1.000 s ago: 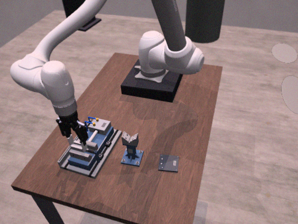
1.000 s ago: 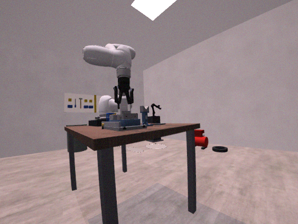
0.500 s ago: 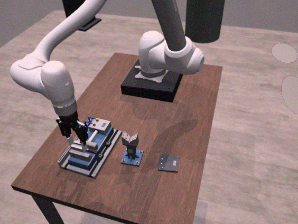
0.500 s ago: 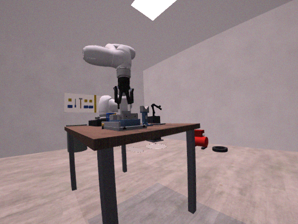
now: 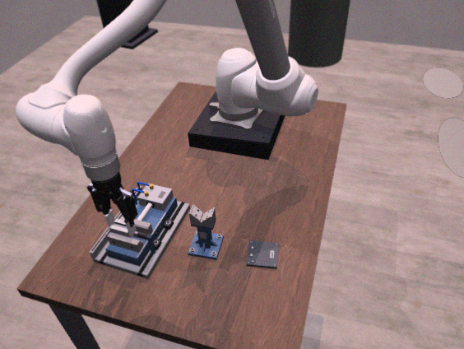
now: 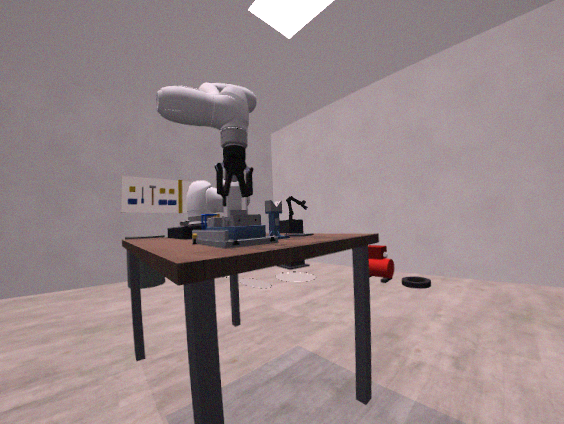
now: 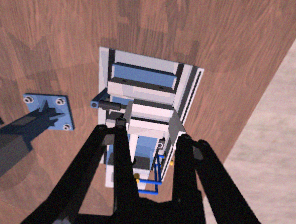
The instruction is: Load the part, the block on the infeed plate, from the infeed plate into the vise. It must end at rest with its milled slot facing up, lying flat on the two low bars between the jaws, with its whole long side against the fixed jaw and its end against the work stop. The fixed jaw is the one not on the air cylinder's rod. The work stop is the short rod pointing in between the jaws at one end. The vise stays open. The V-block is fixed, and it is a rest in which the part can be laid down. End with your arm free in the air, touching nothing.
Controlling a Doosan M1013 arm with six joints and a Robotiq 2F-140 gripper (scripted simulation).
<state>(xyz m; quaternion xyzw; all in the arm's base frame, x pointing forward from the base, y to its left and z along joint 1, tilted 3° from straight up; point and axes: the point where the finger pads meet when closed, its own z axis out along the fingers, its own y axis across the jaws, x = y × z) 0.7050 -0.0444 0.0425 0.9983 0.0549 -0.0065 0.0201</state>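
My gripper is now 2 cm above the part. From my hand the other things lie so: fixed jaw 4 cm below, 3 cm ahead, 2 cm to the left; then work stop 7 cm to the left, 3 cm below, 1 cm behind; then moving jaw 4 cm below, 4 cm behind, 2 cm to the left.
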